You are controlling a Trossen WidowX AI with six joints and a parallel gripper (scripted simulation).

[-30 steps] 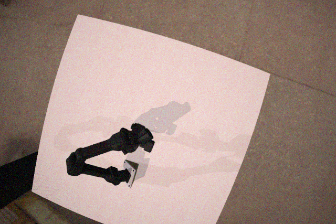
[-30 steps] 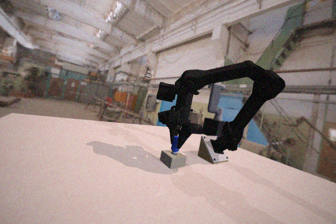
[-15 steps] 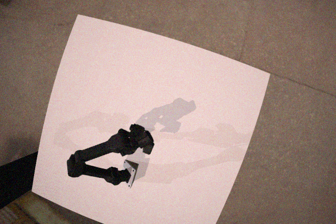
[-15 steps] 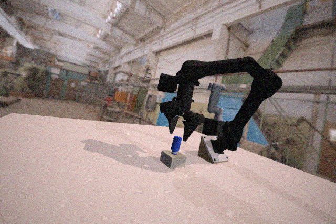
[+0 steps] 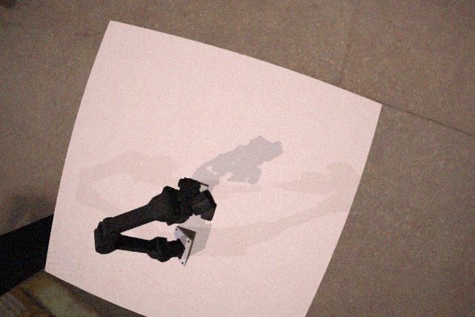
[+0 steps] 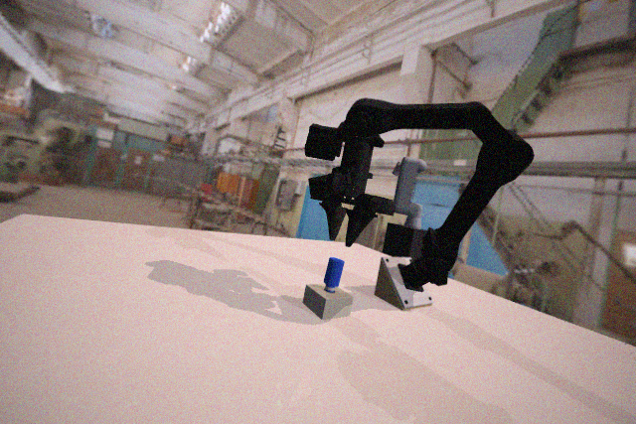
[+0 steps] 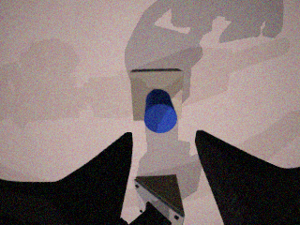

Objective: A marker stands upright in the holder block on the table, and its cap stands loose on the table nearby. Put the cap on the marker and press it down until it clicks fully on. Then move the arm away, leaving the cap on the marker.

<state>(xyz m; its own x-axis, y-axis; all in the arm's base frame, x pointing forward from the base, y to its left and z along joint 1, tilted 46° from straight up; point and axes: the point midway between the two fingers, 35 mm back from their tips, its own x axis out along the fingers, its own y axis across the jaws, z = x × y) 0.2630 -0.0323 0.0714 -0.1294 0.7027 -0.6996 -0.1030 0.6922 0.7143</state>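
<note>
The blue cap is 60 mm below my gripper tip. The rest, counted from my gripper tip: grey holder block 110 mm below.
</note>
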